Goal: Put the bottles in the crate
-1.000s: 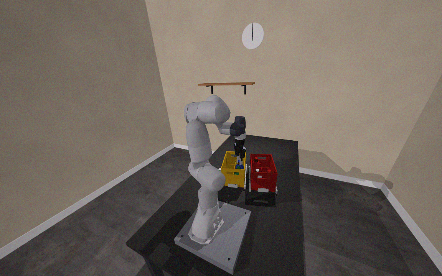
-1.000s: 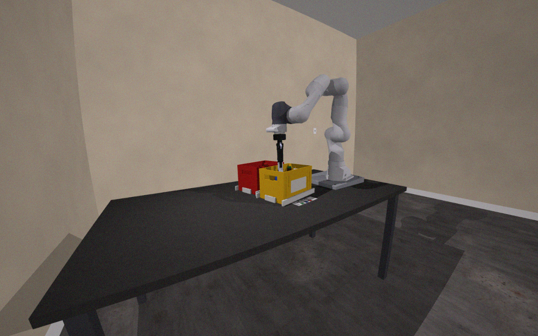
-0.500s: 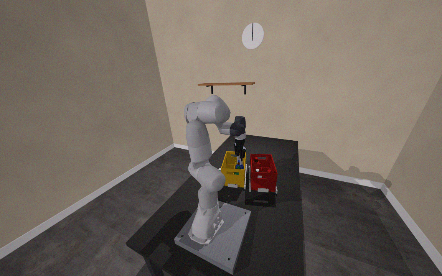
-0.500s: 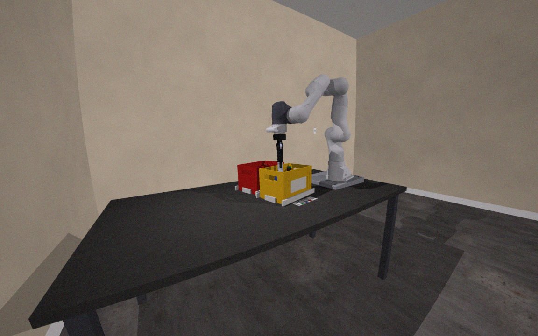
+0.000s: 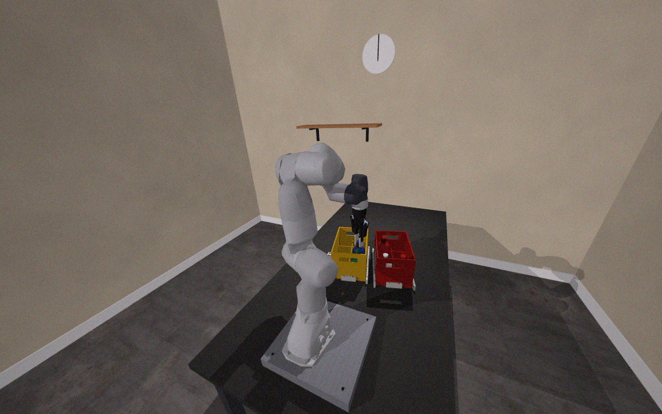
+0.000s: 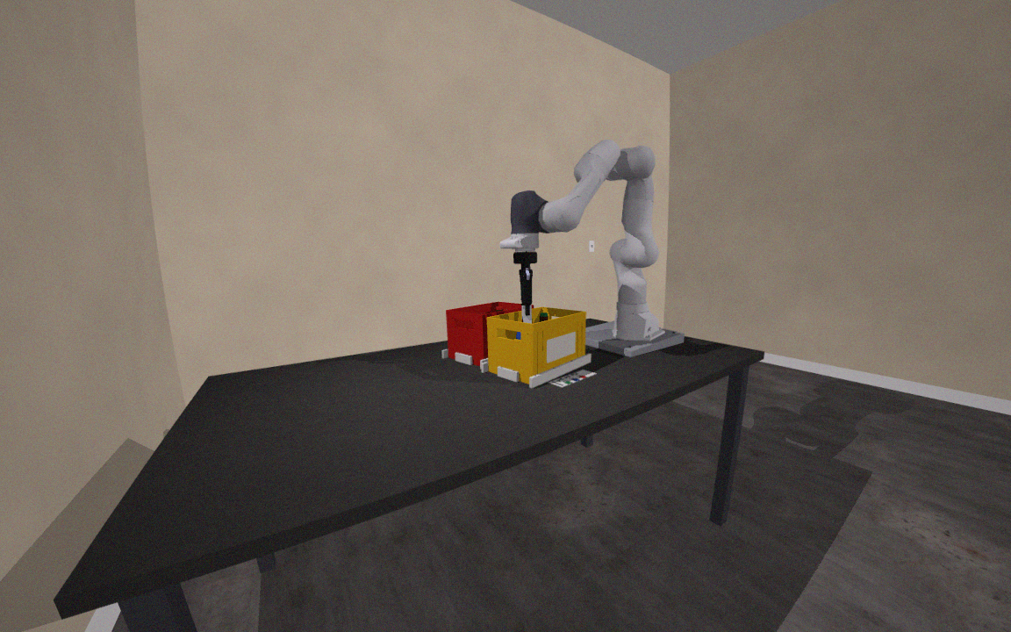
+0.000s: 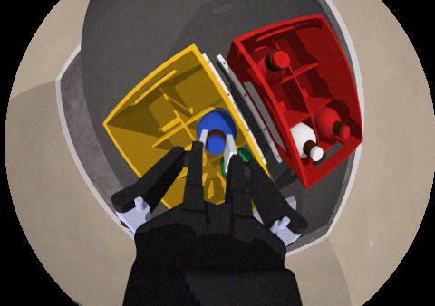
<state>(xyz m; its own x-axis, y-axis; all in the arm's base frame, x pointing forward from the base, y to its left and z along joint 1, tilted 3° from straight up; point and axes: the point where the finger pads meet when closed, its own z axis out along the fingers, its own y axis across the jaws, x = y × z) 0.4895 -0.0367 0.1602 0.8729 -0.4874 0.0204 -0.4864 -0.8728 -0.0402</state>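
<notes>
My gripper is now 80 mm above the blue-labelled bottle. The rest, counted from my hand: green-labelled bottle: 90 mm behind, 80 mm below, 20 mm to the right; then white-capped bottle: 170 mm to the right, 80 mm below, 70 mm behind; then yellow crate: 90 mm below, 40 mm to the left, 10 mm behind.
</notes>
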